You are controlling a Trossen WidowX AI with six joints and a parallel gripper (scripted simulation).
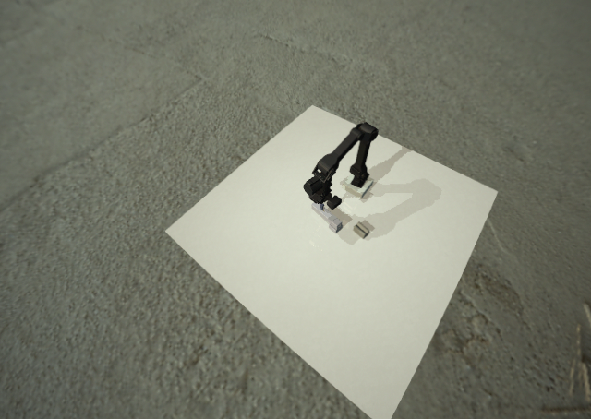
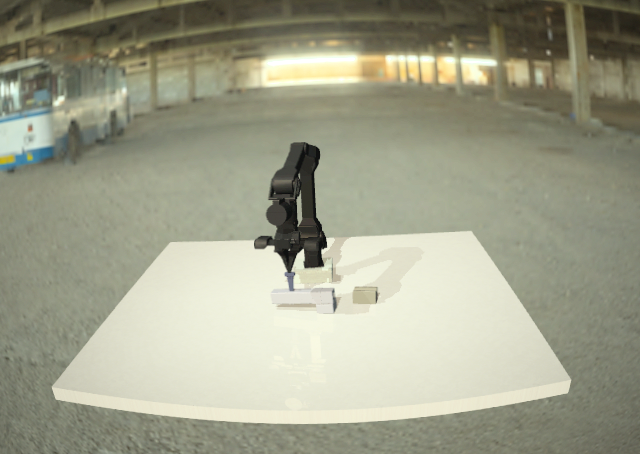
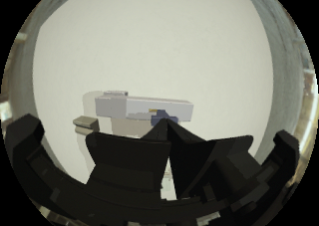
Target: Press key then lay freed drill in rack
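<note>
My gripper tip is now 3 cm above the blue key. The rest, counted from my gripper tip: tan rack (2 cm behind, 22 cm to the left, 10 cm below); then grey holder block (1 cm ahead, 4 cm to the left, 8 cm below); then drill (1 cm ahead, 6 cm to the left, 7 cm below).
</note>
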